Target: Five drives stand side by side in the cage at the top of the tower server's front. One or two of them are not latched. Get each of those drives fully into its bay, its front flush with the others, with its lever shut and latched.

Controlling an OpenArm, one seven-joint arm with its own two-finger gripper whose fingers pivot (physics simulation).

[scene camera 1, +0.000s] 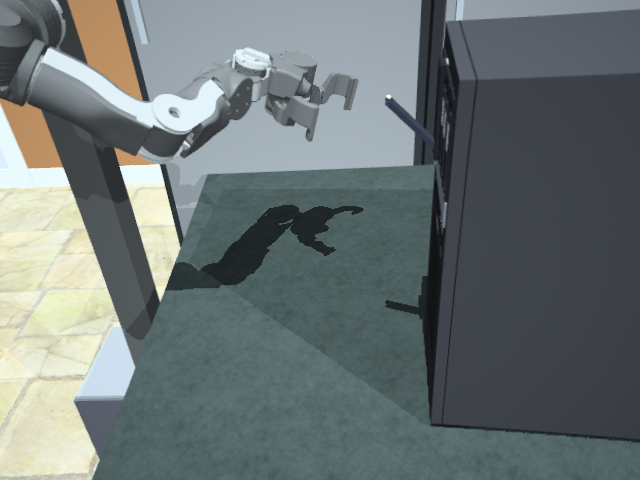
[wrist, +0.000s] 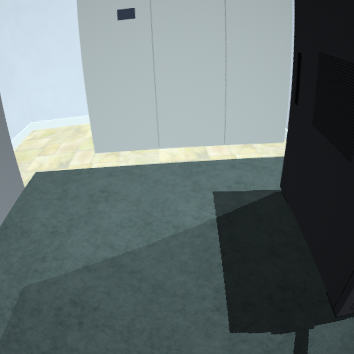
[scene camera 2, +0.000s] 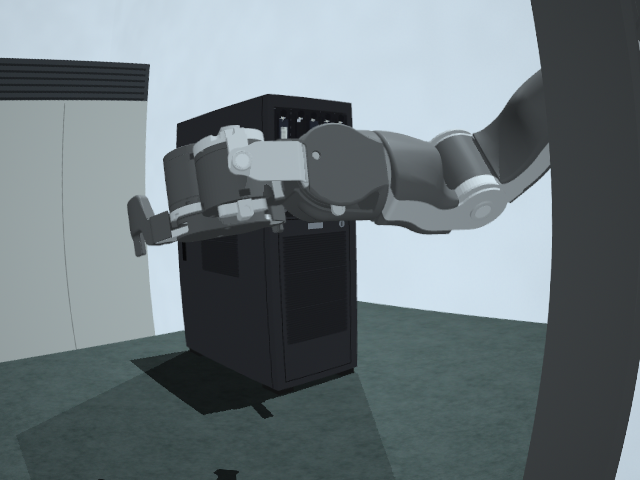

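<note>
The tower server stands upright on the table. One drive lever sticks out from the upper front in scene camera 1, slanting up and away from the tower, its free end highest. In scene camera 2 the tops of the drives show above my arm; the rest of the cage and the open lever are hidden behind it. I cannot tell which bay the lever belongs to or whether a second drive is unlatched. My gripper is open and empty, in front of the tower and apart from the lever. Its fingers do not show in the wrist view.
The green table top lies below my arm and bears its shadow and the lever's. A dark post stands at the right in scene camera 2. A pale cabinet stands beyond the table.
</note>
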